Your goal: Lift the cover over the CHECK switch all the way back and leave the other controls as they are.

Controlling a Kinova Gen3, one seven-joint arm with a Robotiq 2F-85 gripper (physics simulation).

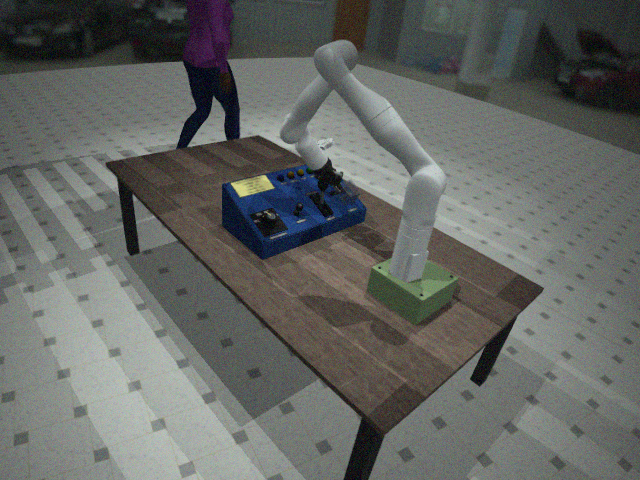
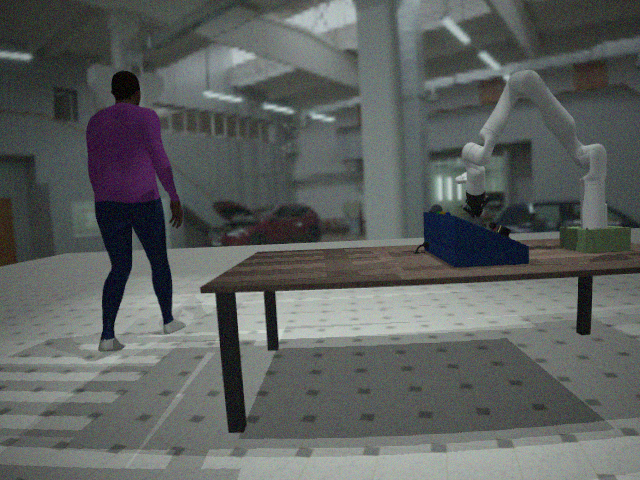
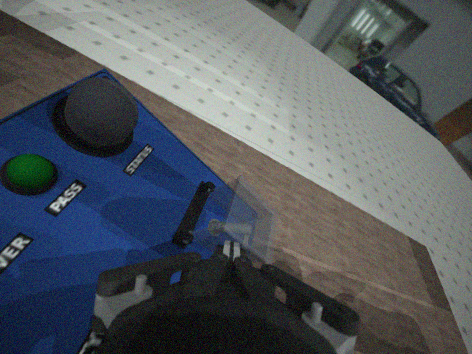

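Pixels of known places: gripper, fingertip midpoint: (image 1: pixel 340 189) (image 2: pixel 474 217) (image 3: pixel 230 251); arm's base, origin of the base link: (image 1: pixel 404 271) (image 2: pixel 592 227).
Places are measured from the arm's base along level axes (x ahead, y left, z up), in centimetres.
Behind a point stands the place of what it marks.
The blue control panel (image 1: pixel 247 214) @(y 31.4, x 45.0, z 2.1 cm) (image 2: pixel 475 245) @(y 34.2, x 51.4, z -1.9 cm) (image 3: pixel 147 200) @(y -6.6, x 55.4, z 3.5 cm) stands on the wooden table (image 1: pixel 328 305) @(y 22.7, x 4.9, z -9.1 cm) (image 2: pixel 318 267) @(y 31.1, x 106.3, z -9.1 cm). At its far right corner a clear hinged cover (image 1: pixel 350 190) @(y -9.9, x 44.1, z 5.3 cm) (image 3: pixel 252 219) @(y -10.3, x 45.7, z 6.0 cm) stands tilted up over a small metal toggle switch (image 3: pixel 215 227), next to a black hinge bar (image 3: pixel 194 212) @(y -9.5, x 51.1, z 1.5 cm). My gripper (image 1: pixel 325 185) (image 2: pixel 474 210) @(y -6.4, x 46.1, z 5.2 cm) (image 3: pixel 230 251) @(y -6.4, x 46.1, z 5.2 cm) is shut with nothing between the fingers. Its tips sit right at the cover's near lower edge, just beside the toggle. I cannot see the CHECK label.
A black round knob marked STATUS (image 3: pixel 97 114) @(y -6.8, x 60.7, z 10.3 cm) is left of the cover. The panel also carries a yellow label (image 1: pixel 252 186) @(y 24.8, x 56.2, z 6.5 cm), a row of coloured buttons (image 1: pixel 290 174) @(y 8.2, x 58.9, z 7.9 cm) and black levers (image 1: pixel 270 220). The arm's green base (image 1: pixel 413 292) @(y 4.3, x -9.0, z 0.1 cm) stands at the right. A person in purple (image 1: pixel 209 62) (image 2: pixel 125 190) walks beyond the table.
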